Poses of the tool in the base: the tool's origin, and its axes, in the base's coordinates. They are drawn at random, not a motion.
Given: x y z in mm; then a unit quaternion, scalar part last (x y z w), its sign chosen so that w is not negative.
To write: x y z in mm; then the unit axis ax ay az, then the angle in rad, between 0 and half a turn. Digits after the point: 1 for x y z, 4 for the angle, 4 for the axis.
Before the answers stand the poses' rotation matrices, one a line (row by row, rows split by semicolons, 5 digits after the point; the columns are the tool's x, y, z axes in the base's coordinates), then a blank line. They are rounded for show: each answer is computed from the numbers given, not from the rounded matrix.
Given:
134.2 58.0 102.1 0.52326 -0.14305 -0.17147 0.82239
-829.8 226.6 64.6 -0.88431 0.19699 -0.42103 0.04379
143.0 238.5 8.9 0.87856 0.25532 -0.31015 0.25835
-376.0 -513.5 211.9 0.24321 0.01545 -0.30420 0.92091
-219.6 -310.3 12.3 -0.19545 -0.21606 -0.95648 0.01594
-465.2 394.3 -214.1 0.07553 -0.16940 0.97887 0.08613
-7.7 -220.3 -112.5 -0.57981 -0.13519 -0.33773 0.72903
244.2 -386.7 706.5 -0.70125 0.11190 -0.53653 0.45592
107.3 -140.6 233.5 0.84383 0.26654 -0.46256 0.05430
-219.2 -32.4 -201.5 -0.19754 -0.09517 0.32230 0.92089
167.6 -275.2 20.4 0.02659 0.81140 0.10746 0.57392
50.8 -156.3 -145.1 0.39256 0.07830 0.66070 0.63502
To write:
0.90027 0.13233 -0.41474; -0.43174 0.39359 -0.81160; 0.05584 0.90971 0.41147
0.56785 -0.31153 0.76190; -0.38528 -0.91855 -0.08843; 0.72739 -0.24333 -0.64163
0.67724 0.60889 -0.41305; 0.28838 -0.73613 -0.61233; -0.67690 0.29558 -0.67412
0.81445 0.56780 -0.11951; -0.55276 0.69662 -0.45735; -0.17642 0.43855 0.88122
-0.92309 0.11495 0.36700; 0.05397 -0.90613 0.41955; 0.38078 0.40709 0.83023
-0.97375 -0.19421 0.11869; 0.14303 -0.92777 -0.34465; 0.17705 -0.31863 0.93120
0.73532 0.64920 0.19452; -0.33566 0.09952 0.93671; 0.58875 -0.75408 0.29109
0.39923 0.33229 0.85452; -0.64617 -0.55923 0.51935; 0.65045 -0.75950 -0.00855
0.42999 0.50006 -0.75170; 0.39959 -0.85202 -0.33822; -0.80959 -0.15494 -0.56618
0.77413 -0.55601 -0.30262; 0.63121 0.71420 0.30248; 0.04795 -0.42517 0.90384
-0.33982 -0.08020 0.93706; 0.16650 0.97549 0.14386; -0.92563 0.20491 -0.31814
0.11470 -0.77763 0.61817; 0.90058 -0.18124 -0.39510; 0.41928 0.60203 0.67953

134.2 58.0 102.1 0.9197 -0.2514 -0.3014 1.2104
-829.8 226.6 64.6 -0.8852 0.1972 -0.4214 3.0540
143.0 238.5 8.9 0.9094 0.2643 -0.3211 2.6190
-376.0 -513.5 211.9 0.6240 0.0396 -0.7804 0.8008
-219.6 -310.3 12.3 -0.1955 -0.2161 -0.9566 3.1097
-465.2 394.3 -214.1 0.0758 -0.1700 0.9825 2.9691
-7.7 -220.3 -112.5 -0.8471 -0.1975 -0.4934 1.5078
244.2 -386.7 706.5 -0.7879 0.1257 -0.6028 2.1948
107.3 -140.6 233.5 0.8451 0.2669 -0.4632 3.0329
-219.2 -32.4 -201.5 -0.5068 -0.2441 0.8268 0.8009
167.6 -275.2 20.4 0.0325 0.9908 0.1312 1.9190
50.8 -156.3 -145.1 0.5082 0.1014 0.8553 1.7655

